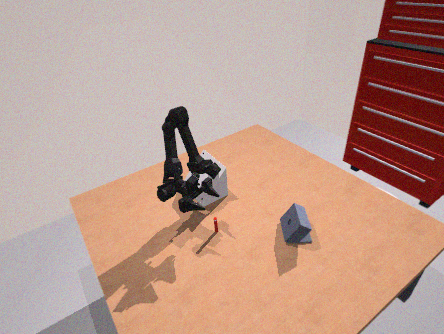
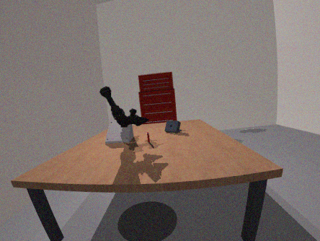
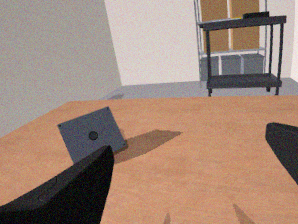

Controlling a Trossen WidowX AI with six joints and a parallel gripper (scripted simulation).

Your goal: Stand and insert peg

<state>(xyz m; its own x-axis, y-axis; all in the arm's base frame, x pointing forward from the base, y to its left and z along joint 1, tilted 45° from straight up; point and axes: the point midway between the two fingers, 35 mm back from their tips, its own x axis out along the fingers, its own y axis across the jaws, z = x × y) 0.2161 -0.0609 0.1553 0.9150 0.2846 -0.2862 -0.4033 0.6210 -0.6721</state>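
Now: the peg 130 mm below my gripper tip, 10 mm to the left of it and 10 mm behind it. Also, from my gripper tip: grey sloped panel 290 mm to the left, 170 mm ahead, 140 mm below.
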